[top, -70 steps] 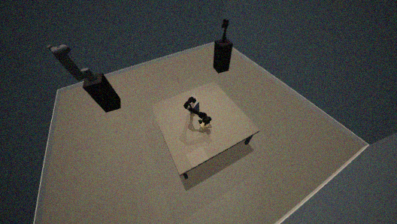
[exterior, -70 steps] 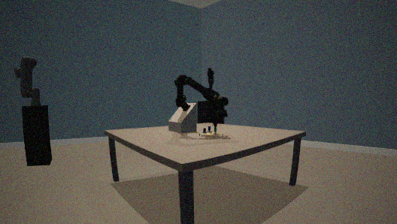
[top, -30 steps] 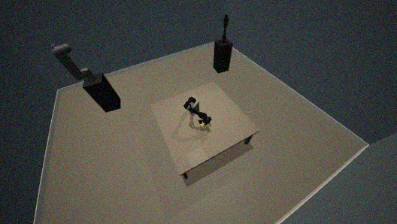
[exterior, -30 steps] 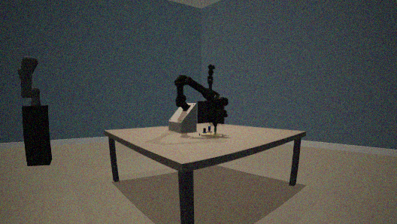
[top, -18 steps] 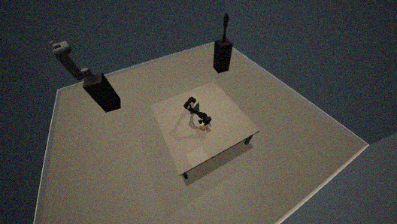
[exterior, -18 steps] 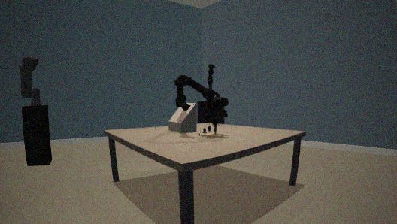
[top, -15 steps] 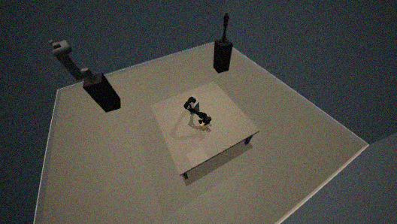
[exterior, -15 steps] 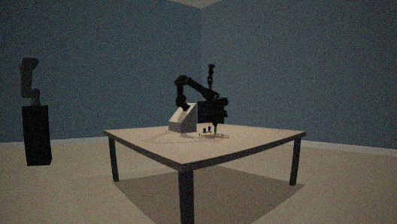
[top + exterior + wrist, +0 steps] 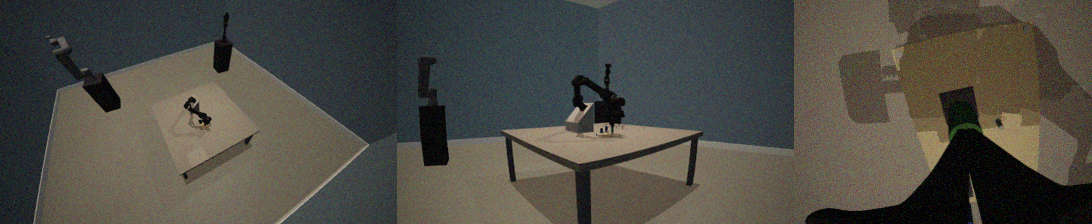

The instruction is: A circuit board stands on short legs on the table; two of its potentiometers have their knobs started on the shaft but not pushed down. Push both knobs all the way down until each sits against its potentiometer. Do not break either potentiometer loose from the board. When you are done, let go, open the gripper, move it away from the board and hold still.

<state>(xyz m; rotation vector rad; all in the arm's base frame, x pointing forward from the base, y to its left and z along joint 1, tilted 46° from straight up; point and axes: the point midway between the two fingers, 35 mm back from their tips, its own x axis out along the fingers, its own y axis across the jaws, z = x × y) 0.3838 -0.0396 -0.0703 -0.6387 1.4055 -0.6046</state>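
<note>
Now: the blue knob 80 mm behind my gripper tip and 10 mm below it.
</note>
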